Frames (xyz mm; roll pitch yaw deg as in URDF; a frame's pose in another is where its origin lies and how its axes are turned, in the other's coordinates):
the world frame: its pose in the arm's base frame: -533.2 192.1 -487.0 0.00 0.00 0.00
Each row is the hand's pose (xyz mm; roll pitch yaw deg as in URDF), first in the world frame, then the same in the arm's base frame.
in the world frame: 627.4 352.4 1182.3 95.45 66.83 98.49
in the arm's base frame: 94.2 544.5 695.3 95.45 66.83 98.49
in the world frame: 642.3 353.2 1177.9 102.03 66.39 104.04
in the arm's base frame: 109.1 545.3 690.9 102.03 66.39 104.04
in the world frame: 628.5 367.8 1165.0 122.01 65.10 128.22
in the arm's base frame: 95.3 559.9 678.0 122.01 65.10 128.22
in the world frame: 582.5 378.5 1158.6 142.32 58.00 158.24
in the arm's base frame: 49.3 570.6 671.6 142.32 58.00 158.24
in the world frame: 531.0 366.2 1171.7 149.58 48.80 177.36
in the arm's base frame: -2.2 558.3 684.7 149.58 48.80 177.36
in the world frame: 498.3 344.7 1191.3 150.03 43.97 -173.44
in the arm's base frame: -34.9 536.8 704.3 150.03 43.97 -173.44
